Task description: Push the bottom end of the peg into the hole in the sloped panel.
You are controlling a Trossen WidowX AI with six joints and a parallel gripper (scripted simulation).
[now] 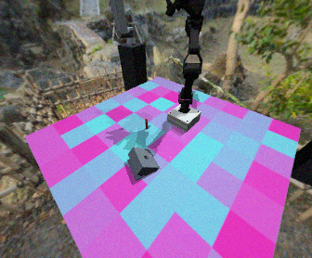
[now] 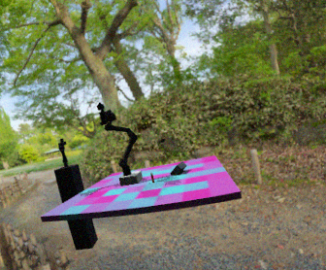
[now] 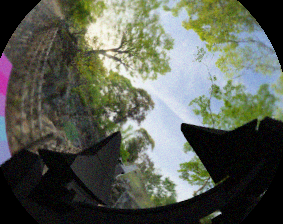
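Right now my gripper tip is 290 mm short of the red peg, 50 mm to the right of it and 650 mm above it. Also, from my gripper tip: dark grey sloped panel (520 mm ahead, 200 mm to the left, 670 mm below).
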